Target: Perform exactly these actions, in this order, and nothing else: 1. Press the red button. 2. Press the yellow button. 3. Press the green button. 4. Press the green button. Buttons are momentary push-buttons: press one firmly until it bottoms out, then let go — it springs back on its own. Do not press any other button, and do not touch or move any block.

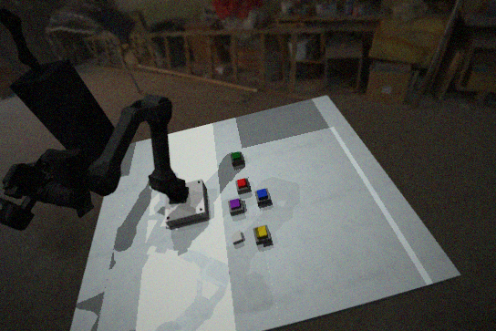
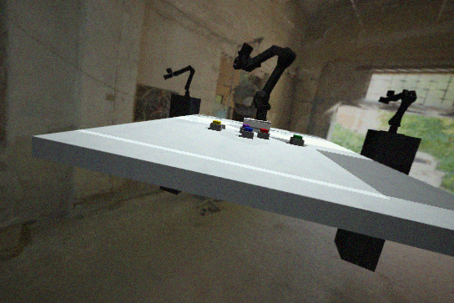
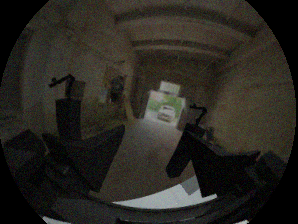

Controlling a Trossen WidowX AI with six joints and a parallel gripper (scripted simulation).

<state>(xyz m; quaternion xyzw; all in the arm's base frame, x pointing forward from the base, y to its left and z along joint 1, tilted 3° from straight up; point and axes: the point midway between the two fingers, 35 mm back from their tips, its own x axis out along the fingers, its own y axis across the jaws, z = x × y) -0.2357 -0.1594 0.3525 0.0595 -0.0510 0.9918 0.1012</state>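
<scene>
Now: gripper tip 500 mm short of the red button, 230 mm to the right of it and 380 mm above it. The rest, counted from my gripper tip: purple button 470 mm ahead, 140 mm to the left, 380 mm below; then small white block 480 mm ahead, 20 mm to the left, 400 mm below; then yellow button 560 mm ahead, 30 mm to the left, 380 mm below.
</scene>
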